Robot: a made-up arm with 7 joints. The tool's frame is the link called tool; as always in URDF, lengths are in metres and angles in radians. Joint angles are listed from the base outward.
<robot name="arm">
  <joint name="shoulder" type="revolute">
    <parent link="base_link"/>
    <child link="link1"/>
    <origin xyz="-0.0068 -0.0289 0.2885" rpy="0 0 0"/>
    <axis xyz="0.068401 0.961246 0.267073"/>
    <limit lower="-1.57" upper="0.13"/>
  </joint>
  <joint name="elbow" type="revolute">
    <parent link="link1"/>
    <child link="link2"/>
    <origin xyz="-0.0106 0.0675 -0.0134" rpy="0 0 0"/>
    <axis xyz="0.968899 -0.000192 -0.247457"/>
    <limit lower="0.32" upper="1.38"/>
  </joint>
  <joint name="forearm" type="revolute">
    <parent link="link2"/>
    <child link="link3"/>
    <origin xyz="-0.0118 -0.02 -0.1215" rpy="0 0 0"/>
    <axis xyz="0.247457 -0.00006 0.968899"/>
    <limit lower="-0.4" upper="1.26"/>
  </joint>
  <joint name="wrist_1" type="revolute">
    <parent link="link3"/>
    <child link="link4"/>
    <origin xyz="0.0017 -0.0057 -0.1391" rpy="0 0 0"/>
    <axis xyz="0.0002 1 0.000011"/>
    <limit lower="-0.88" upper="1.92"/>
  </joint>
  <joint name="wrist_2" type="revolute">
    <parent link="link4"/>
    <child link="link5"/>
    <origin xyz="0.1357 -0.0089 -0.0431" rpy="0 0 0"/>
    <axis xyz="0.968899 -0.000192 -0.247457"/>
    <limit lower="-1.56" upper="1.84"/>
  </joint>
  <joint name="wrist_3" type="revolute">
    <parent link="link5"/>
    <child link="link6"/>
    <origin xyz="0.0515 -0.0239 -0.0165" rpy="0 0 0"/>
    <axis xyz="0.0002 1 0.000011"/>
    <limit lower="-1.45" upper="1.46"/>
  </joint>
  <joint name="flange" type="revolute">
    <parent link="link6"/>
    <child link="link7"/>
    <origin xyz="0.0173 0.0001 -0.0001" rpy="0 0 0"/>
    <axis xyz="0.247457 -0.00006 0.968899"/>
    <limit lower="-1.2" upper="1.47"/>
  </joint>
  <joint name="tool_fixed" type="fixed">
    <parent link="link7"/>
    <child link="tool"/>
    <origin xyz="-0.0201 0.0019 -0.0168" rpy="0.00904 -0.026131 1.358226"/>
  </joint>
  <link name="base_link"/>
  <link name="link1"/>
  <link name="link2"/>
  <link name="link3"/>
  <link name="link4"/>
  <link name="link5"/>
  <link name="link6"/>
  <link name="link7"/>
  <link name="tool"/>
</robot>
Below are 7 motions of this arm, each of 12 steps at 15 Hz.
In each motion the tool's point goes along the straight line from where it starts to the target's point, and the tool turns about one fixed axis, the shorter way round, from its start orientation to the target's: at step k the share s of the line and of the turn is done. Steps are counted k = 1, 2, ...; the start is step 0. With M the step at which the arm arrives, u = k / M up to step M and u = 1 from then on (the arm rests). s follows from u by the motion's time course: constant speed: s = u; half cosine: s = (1 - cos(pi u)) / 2; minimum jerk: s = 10 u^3 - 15 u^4 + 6 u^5.
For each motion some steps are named. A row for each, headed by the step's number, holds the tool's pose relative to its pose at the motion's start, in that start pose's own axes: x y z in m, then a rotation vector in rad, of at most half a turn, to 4 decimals.
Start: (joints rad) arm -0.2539 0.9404 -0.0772 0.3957 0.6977 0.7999 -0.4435
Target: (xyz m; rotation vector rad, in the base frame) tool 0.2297 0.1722 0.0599 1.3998 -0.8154 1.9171
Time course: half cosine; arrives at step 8
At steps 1, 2, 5, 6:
1: -0.0004 0.0033 0.0029 -0.0100 0.0142 0.0357
2: -0.0017 0.0125 0.0113 -0.0386 0.0545 0.1372
5: -0.0078 0.0591 0.0531 -0.1820 0.2573 0.6478
6: -0.0096 0.0729 0.0656 -0.2248 0.3177 0.7997

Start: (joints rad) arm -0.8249 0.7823 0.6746 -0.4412 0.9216 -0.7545 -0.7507
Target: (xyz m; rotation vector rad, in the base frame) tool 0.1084 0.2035 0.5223 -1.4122 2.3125 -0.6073
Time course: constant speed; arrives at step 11
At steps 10, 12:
10: 0.1478 0.1210 -0.0831 0.4674 -0.7062 0.1954
12: 0.1625 0.1331 -0.0915 0.5142 -0.7768 0.2149

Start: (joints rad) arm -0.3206 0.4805 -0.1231 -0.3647 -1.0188 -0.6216 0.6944
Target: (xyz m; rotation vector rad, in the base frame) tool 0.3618 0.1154 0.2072 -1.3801 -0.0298 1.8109
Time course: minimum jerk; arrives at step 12
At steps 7, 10, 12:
7: -0.0040 -0.1272 0.0053 -0.0485 -0.0047 0.0838
10: -0.0058 -0.1878 0.0078 -0.0716 -0.0070 0.1237
12: -0.0060 -0.1947 0.0080 -0.0743 -0.0072 0.1283

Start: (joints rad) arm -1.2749 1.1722 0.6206 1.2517 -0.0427 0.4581 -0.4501
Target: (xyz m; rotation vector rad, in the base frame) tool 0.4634 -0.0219 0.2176 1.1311 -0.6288 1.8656
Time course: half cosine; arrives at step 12
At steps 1, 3, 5, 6, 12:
1: -0.0067 -0.0001 -0.0024 0.0035 -0.0206 0.0035
3: -0.0573 -0.0012 -0.0203 0.0299 -0.1770 0.0304
5: -0.1450 -0.0029 -0.0513 0.0758 -0.4479 0.0769
6: -0.1956 -0.0039 -0.0692 0.1022 -0.6043 0.1038
12: -0.3913 -0.0079 -0.1383 0.2044 -1.2085 0.2075

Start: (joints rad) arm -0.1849 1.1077 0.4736 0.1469 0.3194 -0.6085 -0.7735
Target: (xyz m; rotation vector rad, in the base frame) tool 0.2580 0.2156 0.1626 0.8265 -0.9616 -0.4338
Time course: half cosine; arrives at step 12
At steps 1, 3, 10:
1: 0.0004 -0.0013 0.0015 -0.0090 -0.0038 -0.0076
3: 0.0038 -0.0114 0.0131 -0.0772 -0.0328 -0.0651
10: 0.0241 -0.0729 0.0832 -0.4917 -0.2087 -0.4148

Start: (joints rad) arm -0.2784 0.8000 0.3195 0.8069 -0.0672 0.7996 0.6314
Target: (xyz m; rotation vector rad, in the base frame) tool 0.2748 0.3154 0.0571 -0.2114 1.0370 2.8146
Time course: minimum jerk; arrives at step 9
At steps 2, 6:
2: 0.0044 0.0002 0.0077 0.0202 0.1113 -0.0182
6: 0.0456 0.0025 0.0800 0.2084 1.1508 -0.1877

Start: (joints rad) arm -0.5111 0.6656 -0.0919 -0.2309 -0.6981 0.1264 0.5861
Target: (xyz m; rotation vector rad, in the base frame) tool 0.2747 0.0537 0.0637 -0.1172 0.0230 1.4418
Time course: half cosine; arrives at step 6
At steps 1, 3, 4, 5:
1: -0.0002 0.0026 -0.0023 0.0268 0.0091 -0.0091
3: -0.0017 0.0191 -0.0169 0.2004 0.0680 -0.0676
4: -0.0025 0.0286 -0.0253 0.3006 0.1020 -0.1014
5: -0.0031 0.0356 -0.0314 0.3740 0.1269 -0.1261

